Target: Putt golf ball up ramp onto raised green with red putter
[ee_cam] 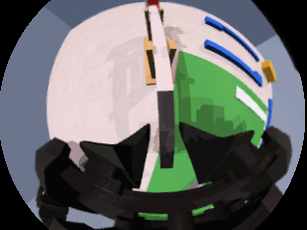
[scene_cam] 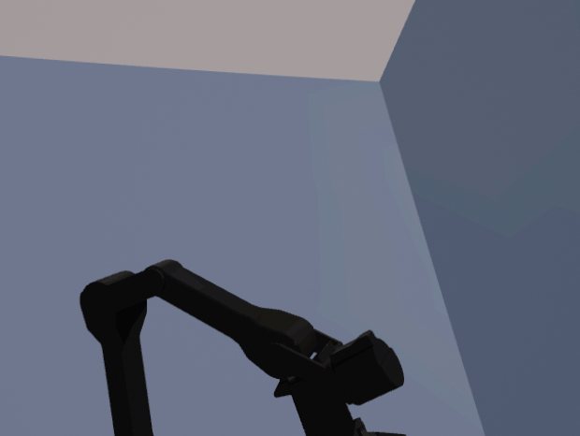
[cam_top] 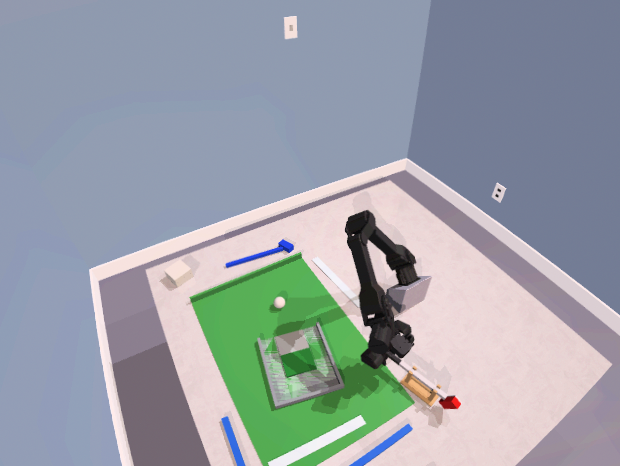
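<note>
The red putter lies 4 cm behind my gripper tip, 11 cm to the left of it and 3 cm above it. From my gripper tip the other things lie so: blue putter 17 cm ahead, 66 cm to the right, 2 cm below; wooden stand 4 cm behind, 12 cm to the left; white golf ball 21 cm ahead, 38 cm to the right, 1 cm below.
</note>
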